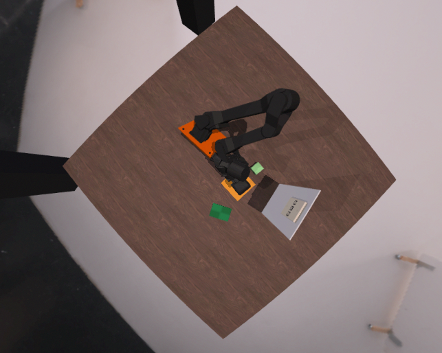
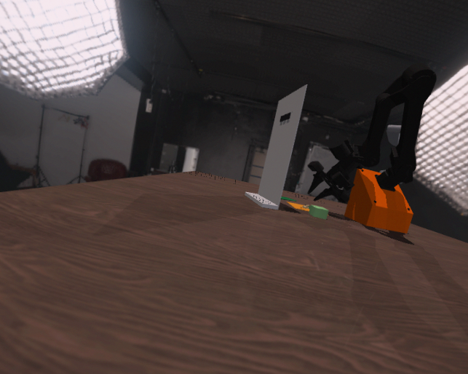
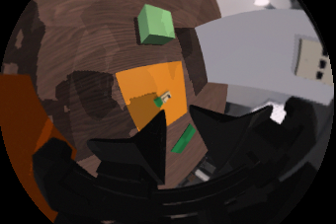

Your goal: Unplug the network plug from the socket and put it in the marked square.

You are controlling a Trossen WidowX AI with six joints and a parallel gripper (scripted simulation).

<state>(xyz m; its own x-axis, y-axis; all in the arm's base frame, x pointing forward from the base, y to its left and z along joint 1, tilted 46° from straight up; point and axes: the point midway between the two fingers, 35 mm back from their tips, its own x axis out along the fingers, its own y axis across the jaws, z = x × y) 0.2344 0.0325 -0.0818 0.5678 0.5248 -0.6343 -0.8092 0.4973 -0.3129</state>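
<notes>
The orange marked square is 10 mm ahead of my gripper tip and 40 mm below it. From my gripper tip the other things lie so: grey upright panel 190 mm ahead, 60 mm to the left, 120 mm above; flat dark green square 40 mm ahead, 160 mm to the right, 40 mm below; light green cube 30 mm ahead, 120 mm to the left, 30 mm below.
</notes>
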